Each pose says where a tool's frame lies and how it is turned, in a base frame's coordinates. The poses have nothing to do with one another.
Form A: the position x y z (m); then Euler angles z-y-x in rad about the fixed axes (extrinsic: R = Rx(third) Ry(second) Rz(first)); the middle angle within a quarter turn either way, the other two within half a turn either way.
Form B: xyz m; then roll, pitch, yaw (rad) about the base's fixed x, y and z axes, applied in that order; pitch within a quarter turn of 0, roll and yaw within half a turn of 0. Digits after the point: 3 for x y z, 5 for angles.
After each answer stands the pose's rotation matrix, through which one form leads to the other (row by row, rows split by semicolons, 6 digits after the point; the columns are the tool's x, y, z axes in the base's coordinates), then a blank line. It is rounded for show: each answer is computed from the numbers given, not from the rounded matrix.
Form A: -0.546 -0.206 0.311 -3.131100 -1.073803 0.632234
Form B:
-0.546 -0.206 0.311 -0.98798 0.79702 2.32158
-0.476759 0.005003 -0.879020; 0.510963 -0.812115 -0.281755; -0.715275 -0.583476 0.384627

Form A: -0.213 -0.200 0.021 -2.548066 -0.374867 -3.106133
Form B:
-0.213 -0.200 0.021 -2.95531 -0.32907 2.52378
-0.771406 0.520449 -0.366149; 0.548176 0.835712 0.032990; 0.323165 -0.175265 -0.929971

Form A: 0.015 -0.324 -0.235 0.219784 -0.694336 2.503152
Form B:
0.015 -0.324 -0.235 2.29788 0.38068 -0.63035
0.749993 -0.167543 -0.639875; -0.547232 -0.700572 -0.457970; -0.371549 0.693634 -0.617108

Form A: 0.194 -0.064 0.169 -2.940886 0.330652 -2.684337
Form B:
0.194 -0.064 0.169 2.61735 0.19875 2.80979
-0.926844 0.188563 0.324660; 0.319337 0.850681 0.417572; -0.197443 0.490700 -0.848663

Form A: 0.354 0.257 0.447 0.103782 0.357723 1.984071
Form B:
0.354 0.257 0.447 1.96817 -0.23695 0.28933
0.931657 -0.097038 0.350142; 0.277334 -0.432669 -0.857837; 0.234738 0.896315 -0.376187

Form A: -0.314 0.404 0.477 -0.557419 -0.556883 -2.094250
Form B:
-0.314 0.404 0.477 -2.02246 -0.23614 0.73629
0.720402 0.449070 -0.528543; 0.652906 -0.182046 0.735236; 0.233953 -0.874755 -0.424347

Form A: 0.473 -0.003 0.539 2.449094 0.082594 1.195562
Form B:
0.473 -0.003 0.539 -1.08800 -0.66532 2.91739
-0.767029 -0.636286 0.082500; 0.174912 -0.331079 -0.927250; 0.617310 -0.696798 0.365241

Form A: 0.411 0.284 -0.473 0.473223 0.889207 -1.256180
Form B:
0.411 0.284 -0.473 -1.31215 0.70402 -0.74408
0.560790 -0.287140 0.776572; -0.516266 0.612000 0.599103; -0.647289 -0.736890 0.194963

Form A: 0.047 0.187 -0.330 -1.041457 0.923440 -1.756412
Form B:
0.047 0.187 -0.330 -1.86358 -1.17490 -0.66049
0.304533 0.520543 0.797681; -0.236586 -0.769876 0.592720; 0.922652 -0.369223 -0.111299

